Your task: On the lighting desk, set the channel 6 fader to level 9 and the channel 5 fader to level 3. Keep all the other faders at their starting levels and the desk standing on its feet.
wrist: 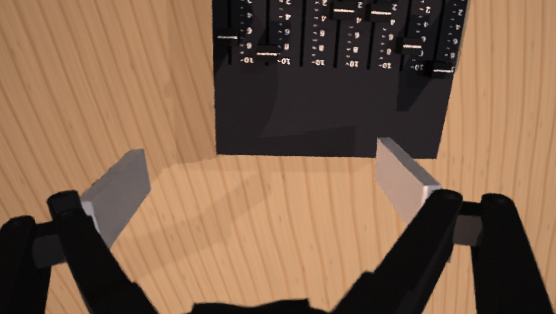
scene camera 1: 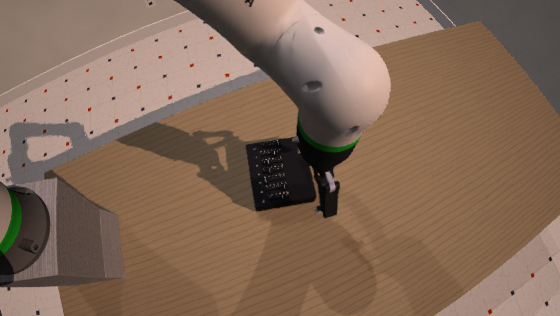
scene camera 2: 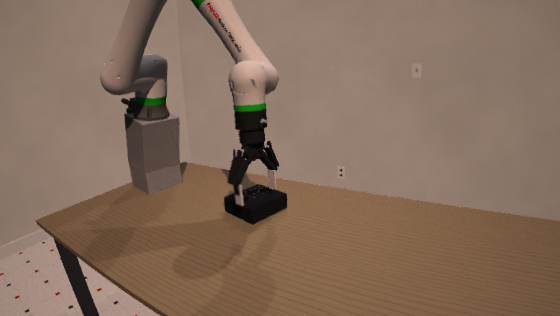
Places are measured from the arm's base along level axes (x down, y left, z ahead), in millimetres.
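Pixels of known places: gripper, fingertip midpoint: (wrist: 261, 164) (scene camera 1: 312, 179) (scene camera 2: 257, 196); arm's base at its link origin: (scene camera 1: 12, 230) (scene camera 2: 151, 115).
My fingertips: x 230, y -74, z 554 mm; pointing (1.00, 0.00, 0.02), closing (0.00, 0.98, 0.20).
For each thing: its top centre in the pictures, then the offset to it from my fingertips. Level surfaces: height alone.
- black lighting desk at its top centre: (wrist: 343, 53) (scene camera 1: 279, 168) (scene camera 2: 254, 192) dx +19, dy +64, dz -50 mm
- channel 6 fader at its top centre: (wrist: 266, 54) dx +19, dy +19, dz -60 mm
- channel 5 slot at its top centre: (wrist: 303, 25) dx +32, dy +44, dz -71 mm
- wooden table's at its surface level: dx +88 mm
The black lighting desk (scene camera 1: 298, 176) (scene camera 2: 270, 206) (wrist: 310, 105) sits flat on the table. My gripper (scene camera 1: 311, 181) (scene camera 2: 256, 196) (wrist: 261, 164) is open and empty, its fingers apart above the desk's plain end. In the wrist view the scales are upside down. The channel 6 fader (wrist: 267, 53), second from left, has its line between the 8 and 10 marks. The channel 5 slot (wrist: 302, 42) shows beside it, bare from about 2 to 10; its cap lies beyond the top edge. The channel numbers are also cut off there.
Other faders in the wrist view are the leftmost one (wrist: 227, 37), two near 2 to 4 (wrist: 343, 10) (wrist: 381, 12), and two at the right (wrist: 412, 46) (wrist: 442, 70). The arm's grey pedestal (scene camera 1: 80, 235) (scene camera 2: 155, 152) stands at the wooden table's (scene camera 1: 450, 125) (scene camera 2: 400, 250) end.
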